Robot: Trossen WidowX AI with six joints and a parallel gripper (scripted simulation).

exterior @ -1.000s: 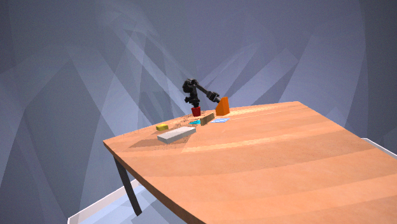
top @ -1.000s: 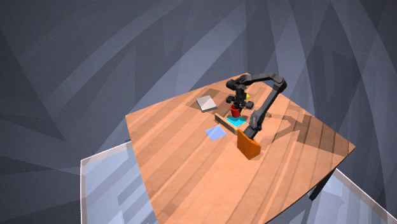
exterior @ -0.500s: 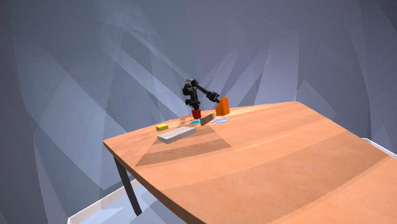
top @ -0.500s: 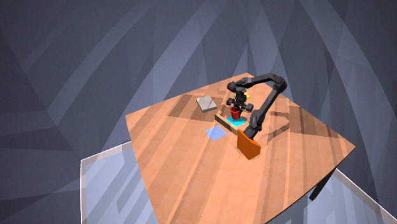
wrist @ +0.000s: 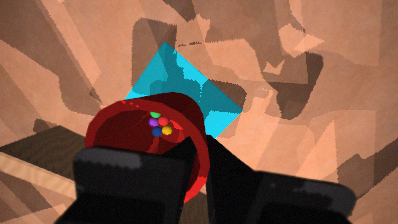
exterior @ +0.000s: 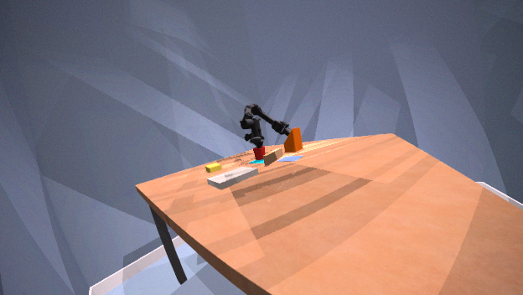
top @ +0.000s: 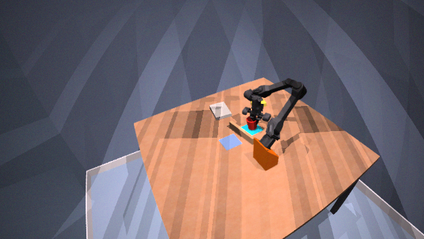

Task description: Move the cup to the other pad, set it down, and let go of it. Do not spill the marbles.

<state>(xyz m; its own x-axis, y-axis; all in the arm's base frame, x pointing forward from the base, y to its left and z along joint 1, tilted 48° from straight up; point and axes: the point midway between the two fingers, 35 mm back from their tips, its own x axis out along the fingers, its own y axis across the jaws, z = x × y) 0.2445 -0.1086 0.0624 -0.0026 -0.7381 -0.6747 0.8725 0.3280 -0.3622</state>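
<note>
My gripper tip is 30 mm short of the red cup and 10 mm to the right of it. From my gripper tip the other things lie so: cyan pad (60 mm below, 30 mm ahead, 20 mm to the left); then pale blue pad (200 mm to the left, 60 mm below); then wooden bar (110 mm to the left, 30 mm below, 10 mm ahead).
</note>
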